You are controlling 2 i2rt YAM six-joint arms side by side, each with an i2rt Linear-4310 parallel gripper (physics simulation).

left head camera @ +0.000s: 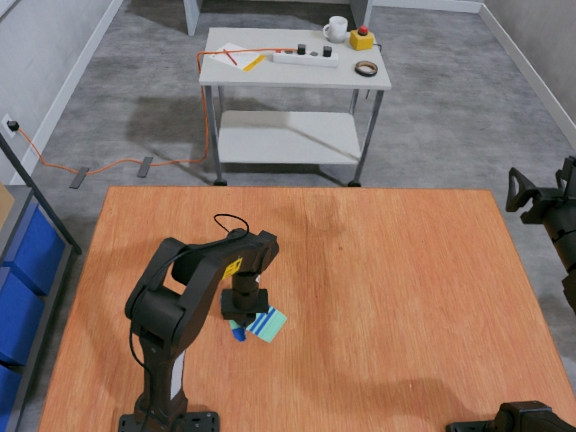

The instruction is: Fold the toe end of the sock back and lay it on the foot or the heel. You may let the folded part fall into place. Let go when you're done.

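Note:
The sock lies on the wooden table left of the picture's middle, under the left arm. Its teal cuff end with blue stripes points to the lower right. A dark blue patch with some teal shows just below the left fingers, and a small bit of blue shows at the left side of the gripper body. My left gripper points down at the sock, its fingers shut on the sock's fabric; the body hides much of the sock and the exact grip. My right gripper is open and empty, raised beyond the table's right edge.
The wooden table fills the front. Behind it stands a white cart with a mug, a power strip and a tape roll. Blue bins stand on a shelf at the left.

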